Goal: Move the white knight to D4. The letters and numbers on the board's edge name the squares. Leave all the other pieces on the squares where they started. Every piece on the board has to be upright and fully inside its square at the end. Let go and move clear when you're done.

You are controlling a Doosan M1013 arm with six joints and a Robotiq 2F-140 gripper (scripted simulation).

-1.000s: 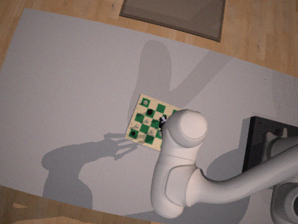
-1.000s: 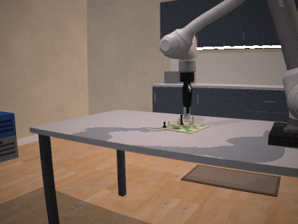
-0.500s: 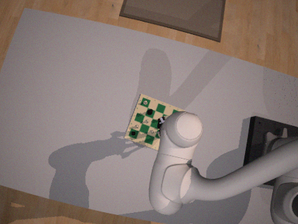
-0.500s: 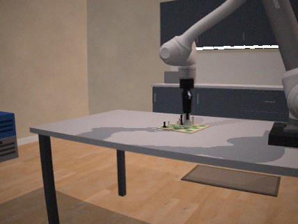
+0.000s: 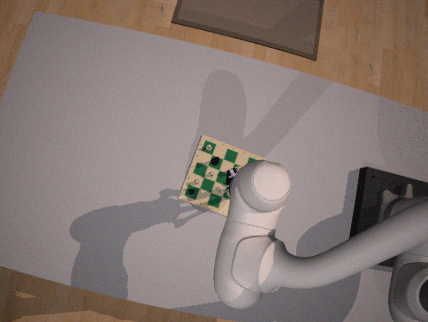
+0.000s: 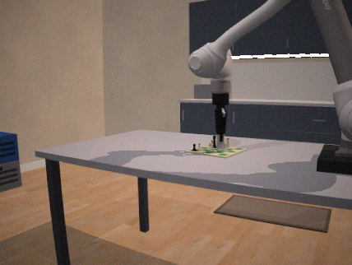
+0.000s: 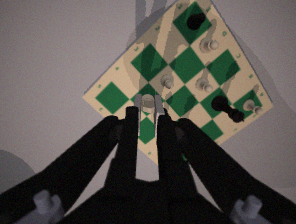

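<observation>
Right now my hand is 3 cm above the white knight. Round my hand: black pawn (12 cm ahead, 4 cm below, 3 cm to the left); tall black piece (8 cm to the right, 7 cm ahead, 2 cm below); green-and-cream chessboard (5 cm below, 4 cm to the right, 4 cm ahead).
</observation>
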